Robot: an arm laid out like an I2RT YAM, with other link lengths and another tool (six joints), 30 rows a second.
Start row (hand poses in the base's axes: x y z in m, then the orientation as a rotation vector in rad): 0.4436 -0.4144 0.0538 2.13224 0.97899 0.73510
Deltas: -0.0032 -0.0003 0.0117 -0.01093 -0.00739 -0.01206; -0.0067 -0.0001 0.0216 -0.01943 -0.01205 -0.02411; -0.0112 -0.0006 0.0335 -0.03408 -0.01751 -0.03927; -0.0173 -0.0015 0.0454 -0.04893 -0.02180 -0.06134; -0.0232 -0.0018 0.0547 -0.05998 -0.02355 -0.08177; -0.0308 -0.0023 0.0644 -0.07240 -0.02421 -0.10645; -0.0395 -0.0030 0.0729 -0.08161 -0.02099 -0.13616; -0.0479 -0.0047 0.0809 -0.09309 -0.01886 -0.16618; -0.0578 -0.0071 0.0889 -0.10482 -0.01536 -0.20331; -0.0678 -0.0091 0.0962 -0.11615 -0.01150 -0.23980; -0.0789 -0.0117 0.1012 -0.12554 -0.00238 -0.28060; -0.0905 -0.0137 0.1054 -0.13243 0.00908 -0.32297; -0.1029 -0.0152 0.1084 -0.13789 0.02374 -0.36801; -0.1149 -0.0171 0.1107 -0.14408 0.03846 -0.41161; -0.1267 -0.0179 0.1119 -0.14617 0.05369 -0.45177; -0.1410 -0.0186 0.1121 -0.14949 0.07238 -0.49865; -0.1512 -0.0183 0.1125 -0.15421 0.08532 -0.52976; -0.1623 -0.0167 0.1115 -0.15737 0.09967 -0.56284; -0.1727 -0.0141 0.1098 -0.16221 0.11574 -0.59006; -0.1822 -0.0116 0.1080 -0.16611 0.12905 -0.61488; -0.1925 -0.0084 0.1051 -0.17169 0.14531 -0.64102
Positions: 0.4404 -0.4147 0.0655 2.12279 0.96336 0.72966; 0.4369 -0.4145 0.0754 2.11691 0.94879 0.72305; 0.4324 -0.4150 0.0873 2.10624 0.93142 0.71185; 0.4263 -0.4159 0.0992 2.09814 0.90701 0.69605; 0.4204 -0.4162 0.1085 2.09400 0.88515 0.68097; 0.4128 -0.4167 0.1182 2.09034 0.85940 0.66195; 0.4041 -0.4174 0.1267 2.09270 0.82947 0.63869; 0.3957 -0.4191 0.1347 2.09217 0.79910 0.61501; 0.3858 -0.4215 0.1427 2.09351 0.76158 0.58643; 0.3758 -0.4235 0.1500 2.09458 0.72494 0.55809; 0.3647 -0.4261 0.1550 2.10042 0.68567 0.52371; 0.3531 -0.4281 0.1592 2.10913 0.64522 0.48774; 0.3407 -0.4296 0.1622 2.12029 0.60290 0.44813; 0.3287 -0.4315 0.1645 2.12958 0.56224 0.40872; 0.3169 -0.4323 0.1657 2.14123 0.52464 0.37275; 0.3026 -0.4330 0.1659 2.15344 0.48116 0.32929; 0.2924 -0.4327 0.1663 2.15896 0.45302 0.29854; 0.2813 -0.4311 0.1653 2.16615 0.42284 0.26624; 0.2709 -0.4285 0.1636 2.17168 0.40029 0.23425; 0.2614 -0.4260 0.1618 2.17614 0.37896 0.20668; 0.2511 -0.4228 0.1589 2.18018 0.35771 0.17466
